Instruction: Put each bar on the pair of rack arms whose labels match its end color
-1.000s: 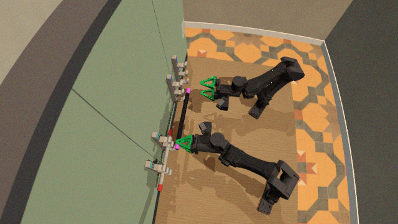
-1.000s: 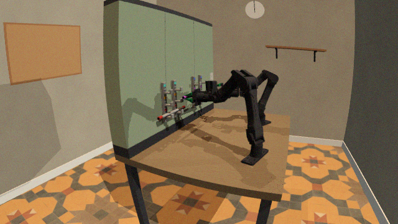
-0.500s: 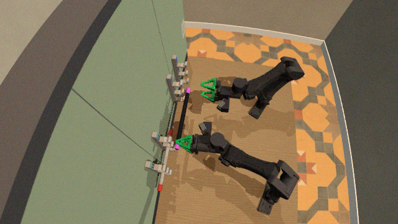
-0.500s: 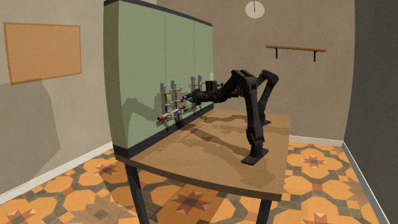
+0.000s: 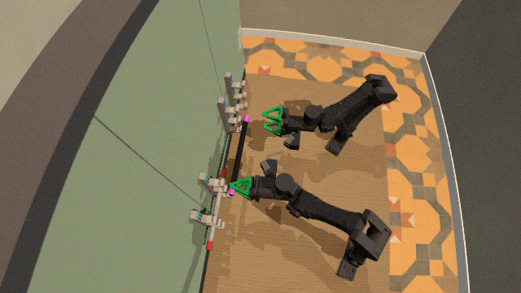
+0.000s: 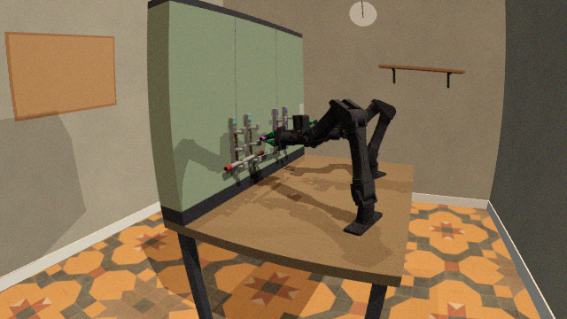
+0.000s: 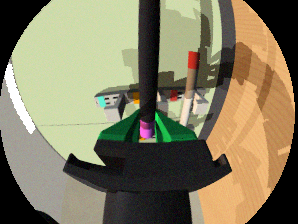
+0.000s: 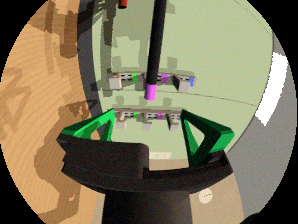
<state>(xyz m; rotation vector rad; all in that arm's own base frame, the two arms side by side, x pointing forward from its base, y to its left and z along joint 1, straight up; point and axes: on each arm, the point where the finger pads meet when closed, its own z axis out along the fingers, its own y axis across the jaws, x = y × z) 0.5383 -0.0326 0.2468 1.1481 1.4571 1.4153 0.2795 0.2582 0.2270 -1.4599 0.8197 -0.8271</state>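
Now: right hand 90 mm short of the bar, 140 mm to the right of it and 10 mm below it. The rest, counted from my right hand: green wall panel 250 mm ahead, 140 mm to the left, 200 mm above.
My left hand is 2 cm past the bar, 13 cm to the left of it and 1 cm above it. Also, from my left hand: green wall panel (14 cm ahead, 13 cm to the right, 18 cm above).
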